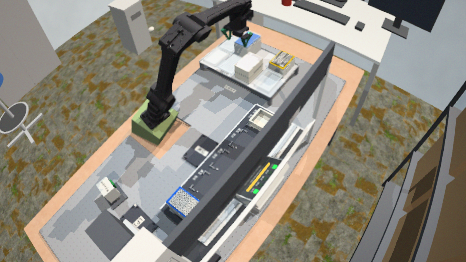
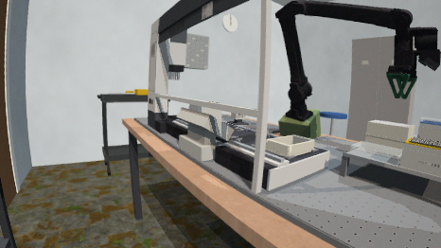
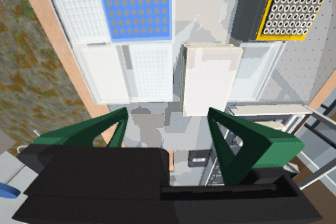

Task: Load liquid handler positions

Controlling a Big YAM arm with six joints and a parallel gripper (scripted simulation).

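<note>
My hand is 18 cm short of the yellow tip rack, 14 cm to the right of it and 12 cm above it. From my hand the other things lie so: shelf label: 3 cm ahead, 10 cm to the right, 23 cm below; white sealed block: 7 cm ahead, 11 cm below; grey shelf: 2 cm ahead, 6 cm to the left, 17 cm below.
</note>
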